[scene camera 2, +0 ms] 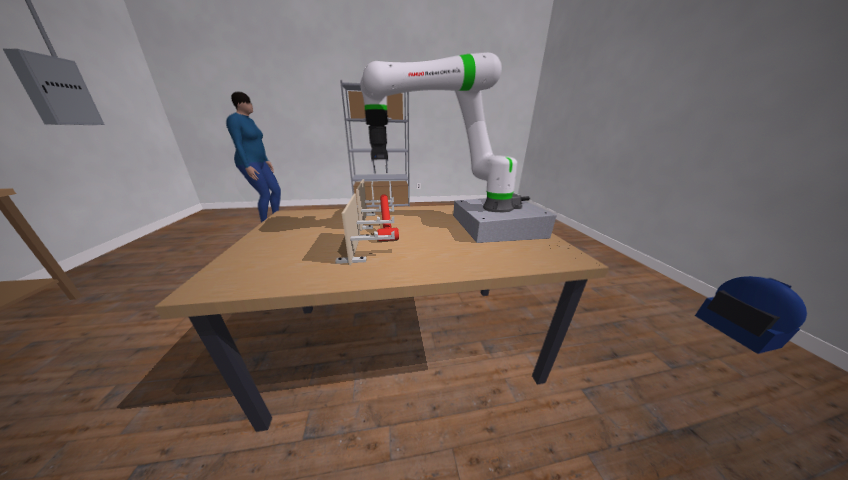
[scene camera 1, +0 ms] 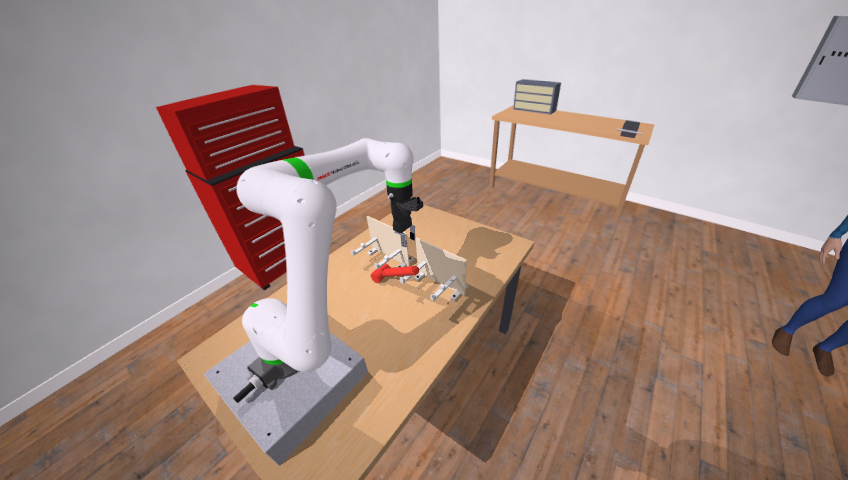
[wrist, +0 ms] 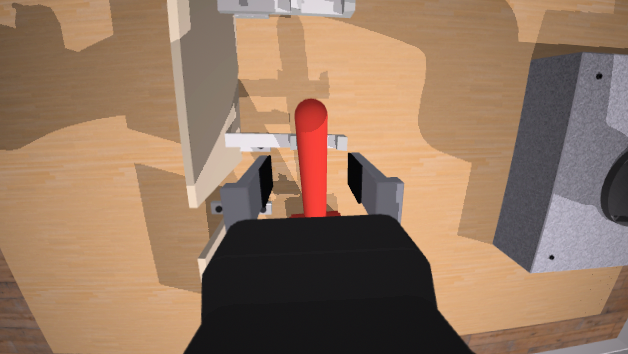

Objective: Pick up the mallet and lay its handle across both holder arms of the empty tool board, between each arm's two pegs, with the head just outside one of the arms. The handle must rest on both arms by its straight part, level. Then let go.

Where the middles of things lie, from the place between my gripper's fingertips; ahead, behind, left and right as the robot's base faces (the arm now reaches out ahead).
Labels:
Right now the red mallet [wrist: 311, 118] is 10 mm behind my hand, 80 mm to the left of it and 190 mm below it.

